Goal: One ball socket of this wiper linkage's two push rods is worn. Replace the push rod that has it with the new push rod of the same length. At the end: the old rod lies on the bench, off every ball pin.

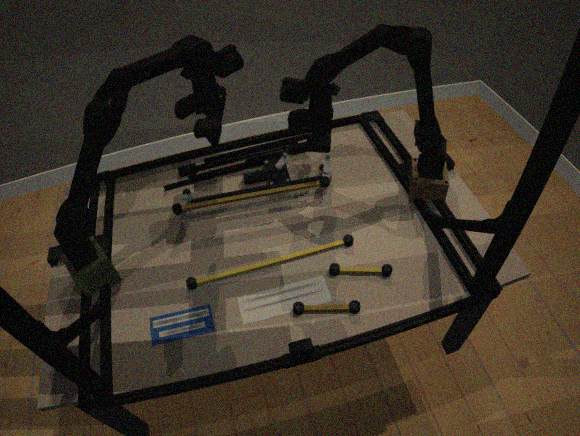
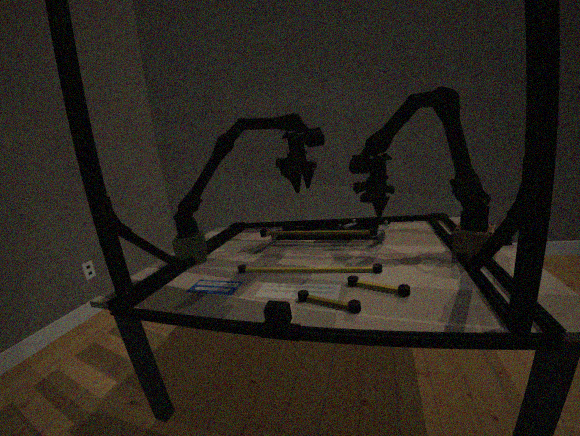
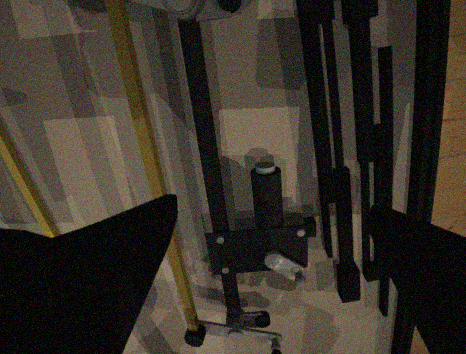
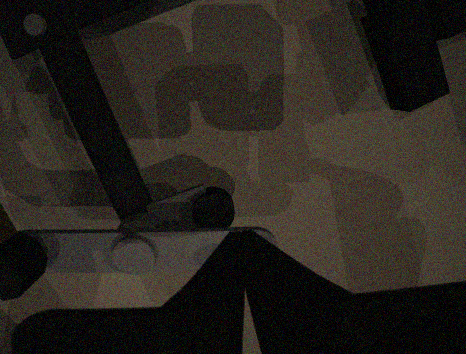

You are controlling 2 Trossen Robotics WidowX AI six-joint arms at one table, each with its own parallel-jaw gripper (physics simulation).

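Observation:
The wiper linkage (image 1: pixel 267 175) (image 3: pixel 256 246) stands at the back of the bench. A long yellow push rod (image 1: pixel 249 195) (image 2: pixel 320 234) (image 3: pixel 144 140) is mounted on it. A loose long yellow rod (image 1: pixel 268 261) (image 2: pixel 310 269) lies mid-bench. Two short yellow rods (image 1: pixel 360 270) (image 1: pixel 326 307) lie at the front right. My left gripper (image 1: pixel 212 137) (image 2: pixel 302 183) is open and empty, high above the linkage's left half. My right gripper (image 1: pixel 321 151) (image 2: pixel 380 212) (image 4: pixel 240 242) is shut on nothing, low by the black socket (image 4: pixel 212 207) at the mounted rod's right end.
Black rails (image 1: pixel 245 149) run along the back behind the linkage. A blue label (image 1: pixel 182 324) and a white label (image 1: pixel 284 299) lie flat near the front. A black block (image 1: pixel 301 346) sits on the front frame bar.

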